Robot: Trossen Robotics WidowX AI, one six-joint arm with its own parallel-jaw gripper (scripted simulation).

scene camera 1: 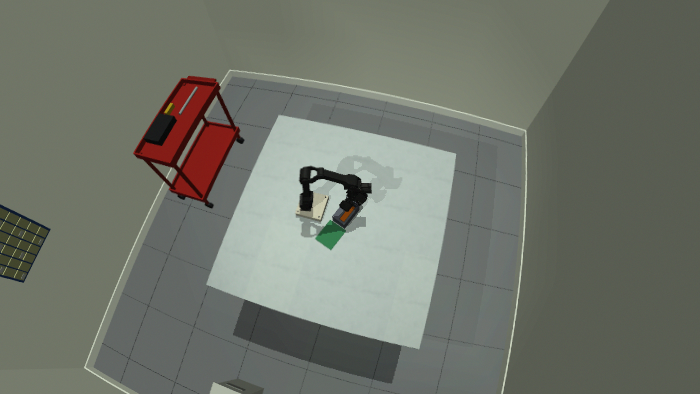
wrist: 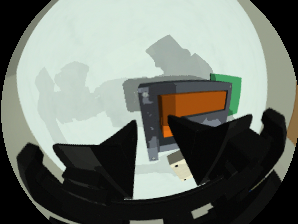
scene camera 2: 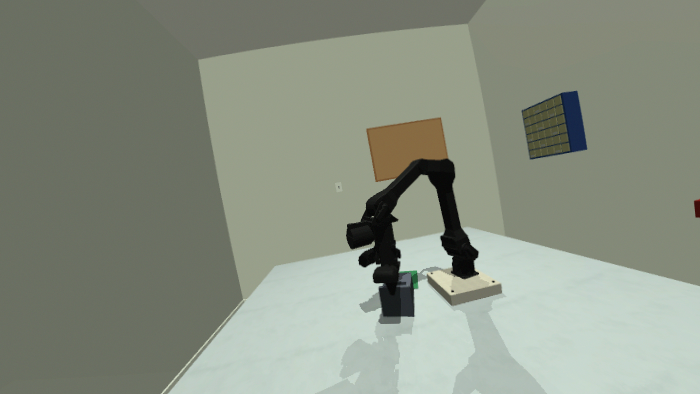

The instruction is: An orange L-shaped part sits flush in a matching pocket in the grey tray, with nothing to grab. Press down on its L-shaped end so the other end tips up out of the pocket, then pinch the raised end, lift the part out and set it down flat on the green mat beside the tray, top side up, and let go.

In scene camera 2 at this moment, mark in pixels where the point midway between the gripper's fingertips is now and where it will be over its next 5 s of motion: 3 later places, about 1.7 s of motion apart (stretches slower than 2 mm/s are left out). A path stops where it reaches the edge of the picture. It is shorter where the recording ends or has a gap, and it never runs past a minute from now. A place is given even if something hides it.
The gripper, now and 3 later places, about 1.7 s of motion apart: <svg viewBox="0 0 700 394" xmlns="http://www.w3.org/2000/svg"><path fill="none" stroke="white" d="M393 291L393 294L386 259L392 280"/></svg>
